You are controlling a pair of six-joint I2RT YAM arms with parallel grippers.
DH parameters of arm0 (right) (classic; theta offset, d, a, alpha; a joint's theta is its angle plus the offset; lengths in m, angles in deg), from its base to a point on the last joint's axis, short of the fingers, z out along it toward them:
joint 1: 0 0.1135 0.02 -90
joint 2: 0 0 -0.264 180
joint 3: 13.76 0 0.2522 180
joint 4: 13.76 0 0.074 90
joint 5: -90 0 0 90
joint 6: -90 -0.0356 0 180
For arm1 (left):
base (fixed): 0 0 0 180
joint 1: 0 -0.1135 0.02 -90
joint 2: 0 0 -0.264 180
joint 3: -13.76 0 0.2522 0
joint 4: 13.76 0 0.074 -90
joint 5: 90 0 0 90
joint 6: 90 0.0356 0 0
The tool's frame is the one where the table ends.
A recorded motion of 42 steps. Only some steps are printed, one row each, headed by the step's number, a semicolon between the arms.
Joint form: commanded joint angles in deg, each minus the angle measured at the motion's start. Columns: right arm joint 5, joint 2, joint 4, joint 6, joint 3, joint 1; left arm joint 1, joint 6, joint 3, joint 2, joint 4, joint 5.
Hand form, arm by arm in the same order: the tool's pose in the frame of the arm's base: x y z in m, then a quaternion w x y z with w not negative. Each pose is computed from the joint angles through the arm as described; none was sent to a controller.
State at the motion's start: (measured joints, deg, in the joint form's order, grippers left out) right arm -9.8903 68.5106 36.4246 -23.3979 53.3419 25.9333; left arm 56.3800 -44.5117 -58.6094 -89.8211 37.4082 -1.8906
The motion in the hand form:
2: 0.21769 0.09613 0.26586 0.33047 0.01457 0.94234 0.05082; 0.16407 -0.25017 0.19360 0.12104 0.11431 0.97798 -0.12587
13: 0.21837 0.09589 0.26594 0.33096 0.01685 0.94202 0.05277; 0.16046 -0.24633 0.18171 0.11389 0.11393 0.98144 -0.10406
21: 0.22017 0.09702 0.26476 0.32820 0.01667 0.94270 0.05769; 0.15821 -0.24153 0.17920 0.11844 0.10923 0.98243 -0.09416
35: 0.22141 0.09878 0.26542 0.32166 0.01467 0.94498 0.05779; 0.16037 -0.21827 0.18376 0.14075 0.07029 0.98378 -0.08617
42: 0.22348 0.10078 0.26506 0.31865 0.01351 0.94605 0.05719; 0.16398 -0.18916 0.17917 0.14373 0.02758 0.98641 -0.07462
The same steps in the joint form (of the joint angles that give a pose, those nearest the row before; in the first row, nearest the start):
2: -1.10 -0.99 0.86 -0.07 -0.81 -0.47; 0.53 1.19 0.50 -0.77 0.04 0.47
13: -0.92 -0.92 0.67 -0.24 -0.78 -0.62; 0.84 0.92 2.33 -1.43 0.03 -0.60
21: -0.28 -0.39 0.32 -0.42 -0.70 -0.65; 0.85 0.52 3.61 -0.71 0.03 -1.79
35: -0.03 0.30 1.16 -0.54 0.08 -0.44; -1.89 -0.84 7.17 3.95 0.12 -4.17
42: -0.04 1.08 1.28 -0.65 0.59 -0.22; -6.37 -1.28 11.79 8.02 0.12 -4.68

